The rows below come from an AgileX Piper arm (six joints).
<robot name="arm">
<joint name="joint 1" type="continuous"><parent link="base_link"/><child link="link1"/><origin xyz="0.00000 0.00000 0.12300"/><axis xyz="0 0 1"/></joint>
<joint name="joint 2" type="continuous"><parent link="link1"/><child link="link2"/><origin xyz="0.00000 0.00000 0.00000"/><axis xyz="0 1 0"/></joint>
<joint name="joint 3" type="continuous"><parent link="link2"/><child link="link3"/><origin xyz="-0.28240 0.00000 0.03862"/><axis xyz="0 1 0"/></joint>
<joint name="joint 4" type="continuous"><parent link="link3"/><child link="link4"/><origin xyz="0.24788 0.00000 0.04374"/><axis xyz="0.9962 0 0.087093"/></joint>
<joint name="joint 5" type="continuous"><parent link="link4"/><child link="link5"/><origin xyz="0.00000 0.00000 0.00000"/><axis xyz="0 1 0"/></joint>
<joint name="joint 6" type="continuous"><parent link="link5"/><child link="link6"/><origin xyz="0.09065 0.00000 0.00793"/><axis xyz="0.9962 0 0.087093"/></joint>
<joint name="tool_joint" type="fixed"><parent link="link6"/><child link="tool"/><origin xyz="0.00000 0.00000 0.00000" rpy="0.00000 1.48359 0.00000"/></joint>
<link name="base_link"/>
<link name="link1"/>
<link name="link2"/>
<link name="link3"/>
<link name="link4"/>
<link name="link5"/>
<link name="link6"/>
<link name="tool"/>
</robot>
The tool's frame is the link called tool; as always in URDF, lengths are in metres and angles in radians. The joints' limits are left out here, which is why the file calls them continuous.
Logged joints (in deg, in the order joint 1, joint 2, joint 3, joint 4, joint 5, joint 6), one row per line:
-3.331 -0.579 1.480 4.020 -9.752 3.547
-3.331 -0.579 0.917 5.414 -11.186 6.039
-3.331 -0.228 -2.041 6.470 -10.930 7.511
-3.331 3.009 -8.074 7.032 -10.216 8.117
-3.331 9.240 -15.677 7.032 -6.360 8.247
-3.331 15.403 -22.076 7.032 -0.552 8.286
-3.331 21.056 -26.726 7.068 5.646 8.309
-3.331 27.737 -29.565 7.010 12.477 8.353
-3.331 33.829 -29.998 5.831 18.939 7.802
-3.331 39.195 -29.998 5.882 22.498 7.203
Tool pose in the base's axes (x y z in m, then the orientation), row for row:
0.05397 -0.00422 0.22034 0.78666 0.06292 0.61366 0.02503
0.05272 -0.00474 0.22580 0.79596 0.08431 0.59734 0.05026
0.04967 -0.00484 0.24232 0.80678 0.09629 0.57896 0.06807
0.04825 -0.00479 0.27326 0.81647 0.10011 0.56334 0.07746
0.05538 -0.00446 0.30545 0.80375 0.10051 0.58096 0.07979
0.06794 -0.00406 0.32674 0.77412 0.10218 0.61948 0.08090
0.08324 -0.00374 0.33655 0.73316 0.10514 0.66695 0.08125
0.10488 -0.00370 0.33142 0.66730 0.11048 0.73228 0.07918
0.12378 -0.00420 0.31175 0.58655 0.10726 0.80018 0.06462
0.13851 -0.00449 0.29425 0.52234 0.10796 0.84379 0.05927
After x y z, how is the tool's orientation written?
As a quaternion, w x y z.
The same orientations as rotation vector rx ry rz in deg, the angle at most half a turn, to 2 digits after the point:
7.77 75.79 3.09
10.38 73.52 6.19
11.80 70.98 8.34
12.23 68.82 9.46
12.34 71.30 9.79
12.68 76.87 10.04
13.25 84.04 10.24
14.28 94.66 10.24
14.33 106.87 8.63
14.82 115.79 8.13

